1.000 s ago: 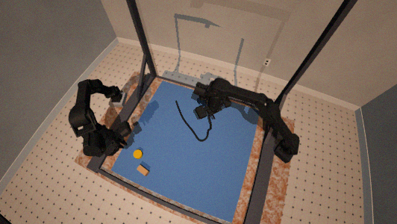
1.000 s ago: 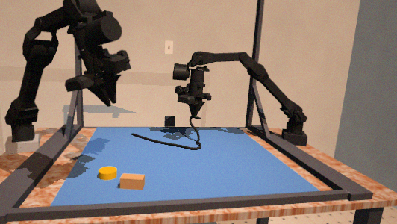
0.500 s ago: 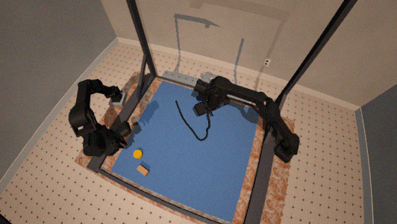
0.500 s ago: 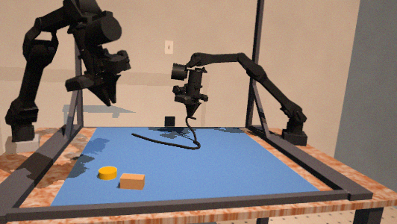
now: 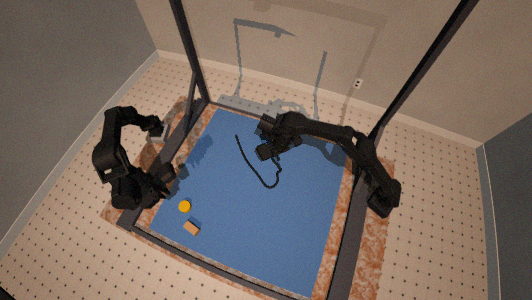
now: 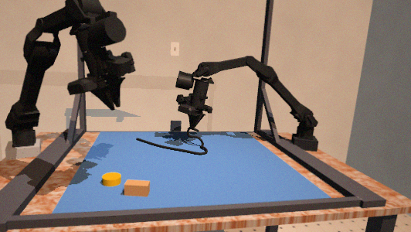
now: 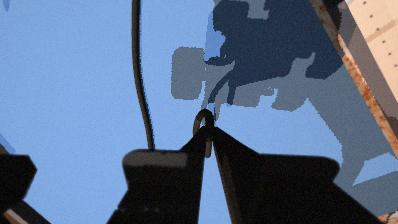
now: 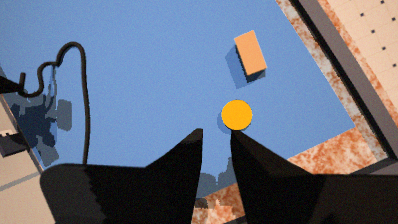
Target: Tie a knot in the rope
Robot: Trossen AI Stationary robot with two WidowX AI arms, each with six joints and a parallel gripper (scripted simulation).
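The blue mat is 150 mm ahead of my left hand, 100 mm below it and 50 mm to the right of it. Also, from my left hand: yellow disc (340 mm ahead, 300 mm to the right, 90 mm below); then orange block (410 mm ahead, 230 mm to the right, 80 mm below).
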